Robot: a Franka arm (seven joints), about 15 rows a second.
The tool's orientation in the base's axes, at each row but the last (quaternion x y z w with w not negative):
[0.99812, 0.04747, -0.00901, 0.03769]
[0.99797, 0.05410, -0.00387, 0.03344]
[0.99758, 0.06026, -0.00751, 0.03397]
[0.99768, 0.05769, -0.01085, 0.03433]
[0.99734, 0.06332, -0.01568, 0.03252]
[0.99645, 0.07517, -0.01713, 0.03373]
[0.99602, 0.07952, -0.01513, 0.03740]
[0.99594, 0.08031, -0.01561, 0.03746]
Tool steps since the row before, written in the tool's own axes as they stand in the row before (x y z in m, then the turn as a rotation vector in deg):
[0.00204, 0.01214, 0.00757, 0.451, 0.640, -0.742]
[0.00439, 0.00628, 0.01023, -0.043, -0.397, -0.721]
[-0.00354, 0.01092, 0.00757, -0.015, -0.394, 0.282]
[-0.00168, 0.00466, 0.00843, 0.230, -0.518, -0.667]
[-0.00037, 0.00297, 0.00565, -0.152, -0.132, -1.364]
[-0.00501, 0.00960, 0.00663, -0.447, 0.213, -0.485]
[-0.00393, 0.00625, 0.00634, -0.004, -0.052, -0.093]
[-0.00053, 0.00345, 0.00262, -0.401, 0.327, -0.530]
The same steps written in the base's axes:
[0.00308, -0.01243, -0.00669, 0.521, -0.536, 0.778]
[0.00500, -0.00644, -0.00984, -0.083, 0.438, 0.694]
[-0.00228, -0.01176, -0.00675, -0.066, 0.369, -0.307]
[-0.00128, -0.00540, -0.00805, 0.180, 0.586, 0.625]
[-0.00014, -0.00336, -0.00544, -0.130, 0.203, 1.358]
[-0.00369, -0.01068, -0.00579, -0.395, -0.243, 0.515]
[-0.00303, -0.00726, -0.00573, -0.010, 0.058, 0.089]
[-0.00003, -0.00368, -0.00234, -0.330, -0.345, 0.567]

